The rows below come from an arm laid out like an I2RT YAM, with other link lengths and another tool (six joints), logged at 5 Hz.
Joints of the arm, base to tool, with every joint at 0 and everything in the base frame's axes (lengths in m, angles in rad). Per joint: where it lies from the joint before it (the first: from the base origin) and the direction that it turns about. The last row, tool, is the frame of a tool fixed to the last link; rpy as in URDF.
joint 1: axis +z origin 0 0 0.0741
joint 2: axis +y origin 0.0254 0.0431 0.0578
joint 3: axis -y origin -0.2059 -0.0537 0
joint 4: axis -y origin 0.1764 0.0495 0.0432
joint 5: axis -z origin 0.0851 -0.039 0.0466
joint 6: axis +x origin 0.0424 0 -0.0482
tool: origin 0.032 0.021 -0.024 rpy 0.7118 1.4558 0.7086
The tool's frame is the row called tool.
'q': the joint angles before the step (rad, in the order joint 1, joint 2, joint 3, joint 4, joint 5, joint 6). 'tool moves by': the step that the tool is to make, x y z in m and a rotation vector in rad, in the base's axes. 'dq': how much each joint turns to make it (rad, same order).
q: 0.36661, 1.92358, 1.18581, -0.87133, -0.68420, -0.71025
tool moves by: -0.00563, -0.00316, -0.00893, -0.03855, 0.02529, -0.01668
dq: 0.00001, 0.00924, -0.04446, 0.03057, 0.02606, 0.02300
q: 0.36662, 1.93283, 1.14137, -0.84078, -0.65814, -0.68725
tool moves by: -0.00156, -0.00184, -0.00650, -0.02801, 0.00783, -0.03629
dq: -0.00457, 0.00155, -0.03682, 0.04603, 0.02152, 0.04138
